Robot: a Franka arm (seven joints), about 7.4 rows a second.
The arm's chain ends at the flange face. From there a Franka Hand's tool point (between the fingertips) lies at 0.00 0.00 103.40 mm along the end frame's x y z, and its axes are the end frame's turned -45 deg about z.
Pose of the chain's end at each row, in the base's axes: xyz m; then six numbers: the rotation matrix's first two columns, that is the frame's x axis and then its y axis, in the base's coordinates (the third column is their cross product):
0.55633 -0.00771 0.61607 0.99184 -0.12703 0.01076 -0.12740 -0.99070 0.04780
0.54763 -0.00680 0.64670 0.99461 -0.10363 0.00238 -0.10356 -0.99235 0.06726
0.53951 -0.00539 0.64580 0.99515 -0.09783 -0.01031 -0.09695 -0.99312 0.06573
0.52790 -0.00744 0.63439 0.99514 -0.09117 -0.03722 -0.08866 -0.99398 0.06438
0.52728 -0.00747 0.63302 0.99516 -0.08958 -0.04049 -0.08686 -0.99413 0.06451
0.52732 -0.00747 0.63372 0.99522 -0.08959 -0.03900 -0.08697 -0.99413 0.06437
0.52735 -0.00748 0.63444 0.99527 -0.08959 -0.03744 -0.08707 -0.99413 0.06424
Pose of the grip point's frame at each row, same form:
0.55680 -0.01275 0.51279 0.79142 0.61071 -0.02619 0.61125 -0.79035 0.04141
0.54715 -0.01374 0.54353 0.77652 0.62842 -0.04588 0.63007 -0.77497 0.04924
0.53779 -0.01205 0.54263 0.77223 0.63307 -0.05377 0.63512 -0.77142 0.03919
0.52347 -0.01372 0.53128 0.76636 0.63838 -0.07184 0.64098 -0.76732 0.01921
0.52252 -0.01374 0.52992 0.76510 0.63961 -0.07425 0.64227 -0.76630 0.01698
0.52271 -0.01374 0.53061 0.76522 0.63961 -0.07309 0.64223 -0.76631 0.01794
0.52291 -0.01375 0.53133 0.76533 0.63961 -0.07190 0.64219 -0.76631 0.01895

